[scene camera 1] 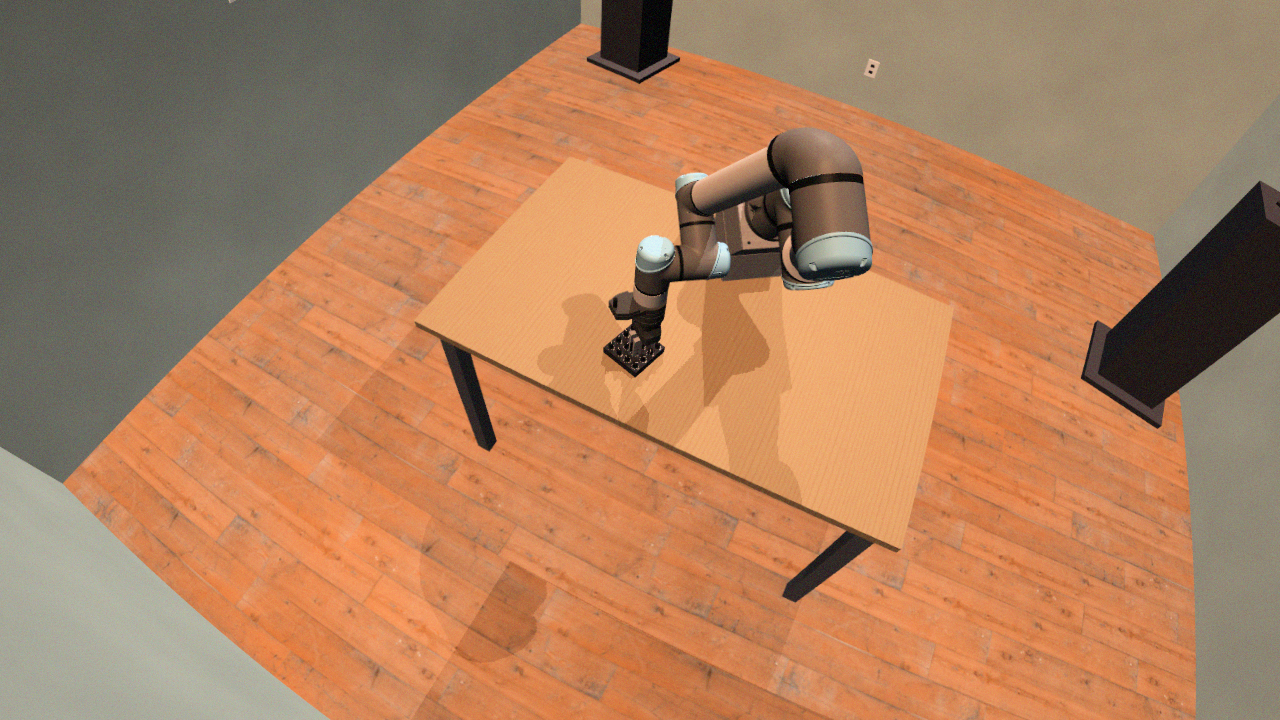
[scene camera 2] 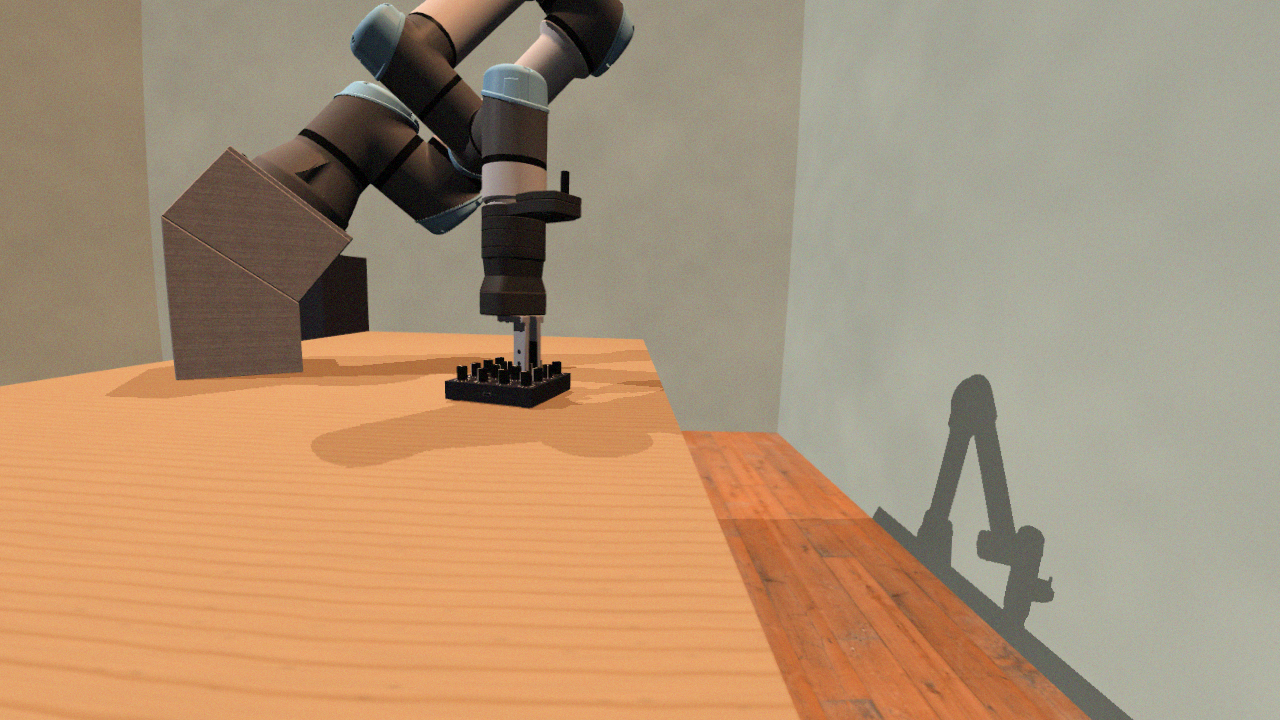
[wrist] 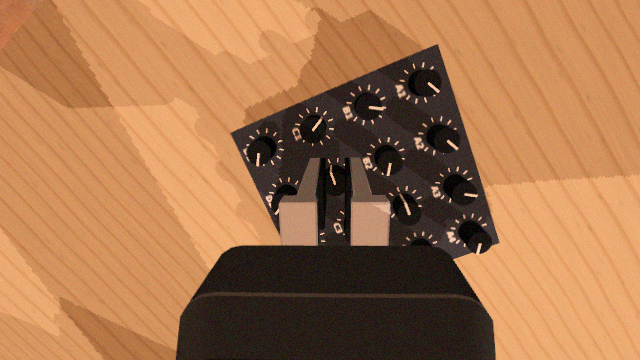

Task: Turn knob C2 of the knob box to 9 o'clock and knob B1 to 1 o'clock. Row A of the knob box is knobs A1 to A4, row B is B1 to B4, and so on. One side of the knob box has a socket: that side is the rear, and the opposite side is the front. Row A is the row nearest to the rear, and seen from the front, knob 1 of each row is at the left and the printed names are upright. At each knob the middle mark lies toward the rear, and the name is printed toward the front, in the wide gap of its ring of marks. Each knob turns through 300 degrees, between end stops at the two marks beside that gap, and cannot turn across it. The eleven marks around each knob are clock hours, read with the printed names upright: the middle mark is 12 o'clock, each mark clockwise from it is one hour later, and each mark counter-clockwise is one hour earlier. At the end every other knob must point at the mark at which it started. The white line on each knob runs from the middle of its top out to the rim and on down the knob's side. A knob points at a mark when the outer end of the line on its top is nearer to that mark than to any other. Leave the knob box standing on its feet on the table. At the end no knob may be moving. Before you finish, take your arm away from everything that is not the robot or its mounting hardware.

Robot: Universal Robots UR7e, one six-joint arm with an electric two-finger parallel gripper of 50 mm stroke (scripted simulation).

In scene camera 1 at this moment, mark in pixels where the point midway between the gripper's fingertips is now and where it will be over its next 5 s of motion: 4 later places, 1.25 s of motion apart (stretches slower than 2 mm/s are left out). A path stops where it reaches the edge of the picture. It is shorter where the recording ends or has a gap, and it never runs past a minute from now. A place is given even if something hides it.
My gripper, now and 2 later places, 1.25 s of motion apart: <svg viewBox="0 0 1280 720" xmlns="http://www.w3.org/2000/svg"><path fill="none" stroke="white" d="M634 351L635 342L637 317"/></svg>
